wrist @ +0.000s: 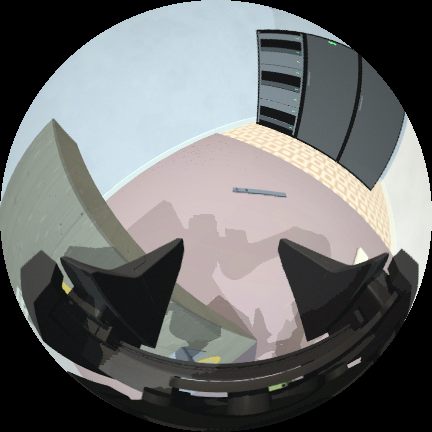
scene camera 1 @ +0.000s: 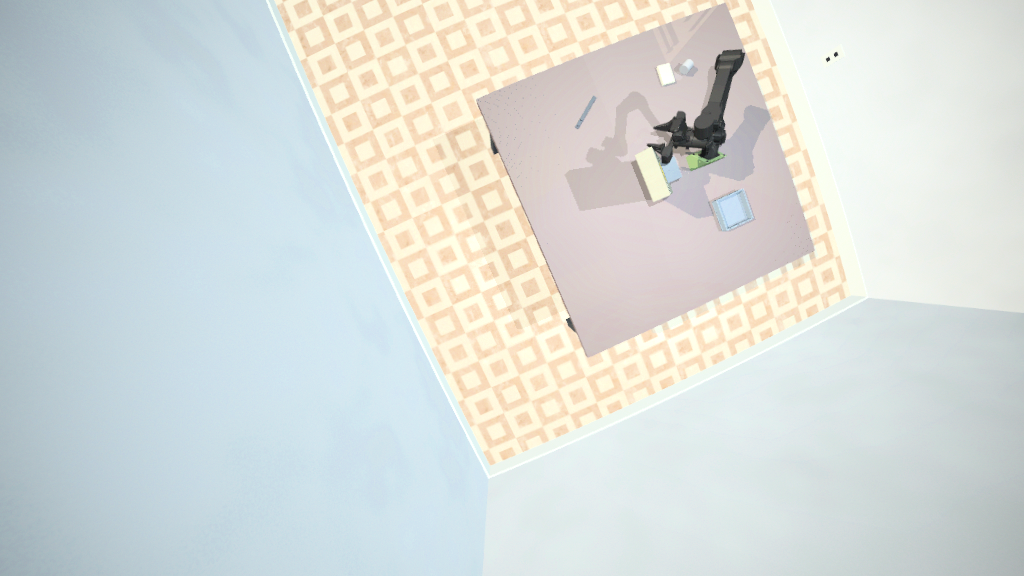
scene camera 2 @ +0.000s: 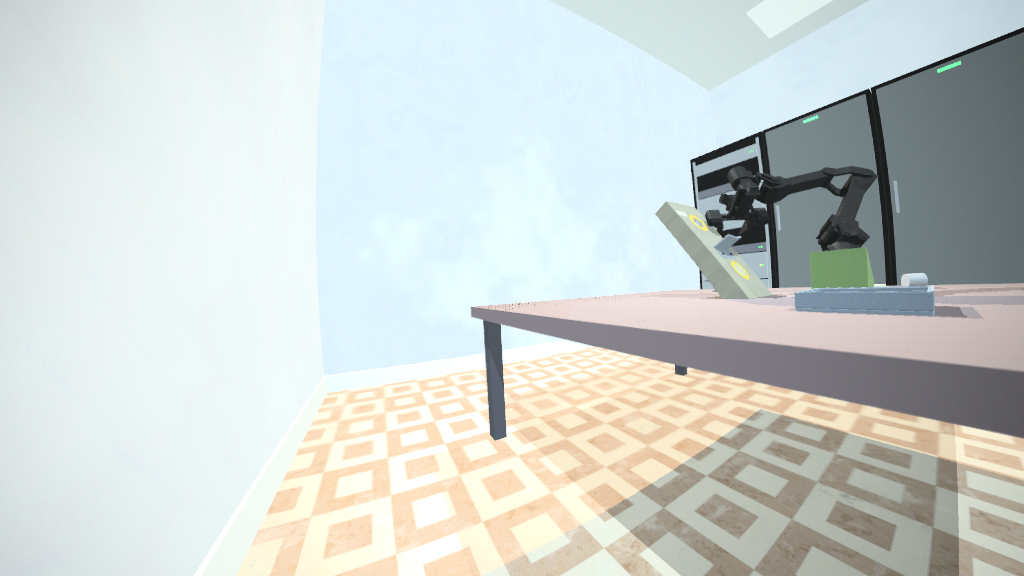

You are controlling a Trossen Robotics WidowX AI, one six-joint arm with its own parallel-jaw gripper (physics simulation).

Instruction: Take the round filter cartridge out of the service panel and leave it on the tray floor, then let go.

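Observation:
The service panel [scene camera 1: 653, 175] [scene camera 2: 705, 256] [wrist: 35, 190] is a pale slab that leans on the table. Its face has two yellow rings, an upper one [scene camera 2: 698, 222] and a lower one [scene camera 2: 739, 270], with a tilted blue flap [scene camera 2: 727, 243] between them. The round filter cartridge cannot be made out clearly. My gripper [scene camera 1: 652, 136] [wrist: 232, 244] is open, with nothing between its fingers. It is beside the panel's upper part, and its left finger overlaps the panel in the wrist view. The blue square tray [scene camera 1: 733, 209] [scene camera 2: 865, 301] stands on the table, apart from the panel.
A green block [scene camera 1: 705, 161] [scene camera 2: 839, 267] is at the arm's base. A white cylinder [scene camera 1: 687, 66] [scene camera 2: 915, 279] and a white block [scene camera 1: 665, 74] lie near the arm. A thin grey bar [scene camera 1: 585, 112] [wrist: 259, 192] lies farther off. Dark cabinets [scene camera 2: 819, 193] [wrist: 330, 95] stand beyond the table.

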